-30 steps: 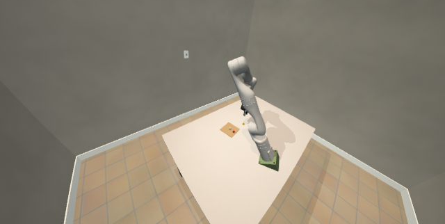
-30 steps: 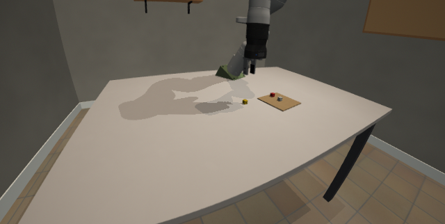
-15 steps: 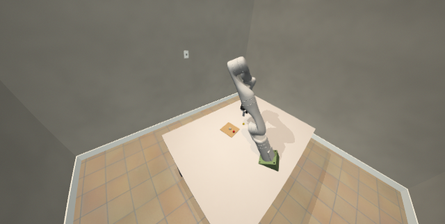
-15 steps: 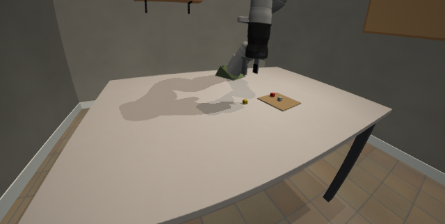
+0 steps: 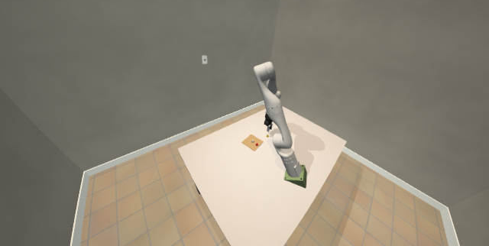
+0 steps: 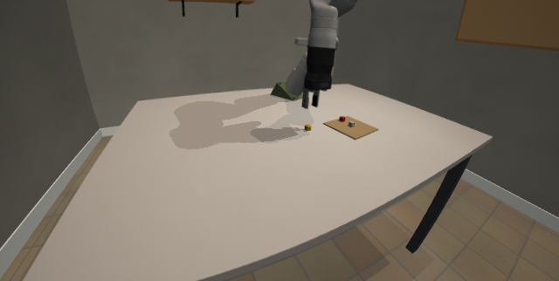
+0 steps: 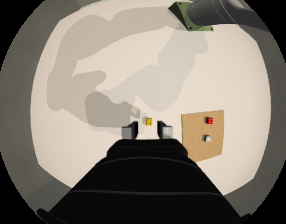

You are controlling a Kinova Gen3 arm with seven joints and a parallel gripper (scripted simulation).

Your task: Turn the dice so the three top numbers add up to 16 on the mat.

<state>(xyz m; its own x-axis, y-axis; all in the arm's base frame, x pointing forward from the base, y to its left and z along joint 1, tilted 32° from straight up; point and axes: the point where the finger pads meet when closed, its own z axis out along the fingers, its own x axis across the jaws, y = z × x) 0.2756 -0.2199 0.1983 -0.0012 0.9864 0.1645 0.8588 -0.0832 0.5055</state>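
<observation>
Right now the yellow die is 9 cm below my hand. The rest, counted from my hand: white die 16 cm to the left, 8 cm below, 5 cm ahead; then tan mat 16 cm to the left, 9 cm below, 5 cm ahead; then red die 16 cm to the left, 8 cm below.
</observation>
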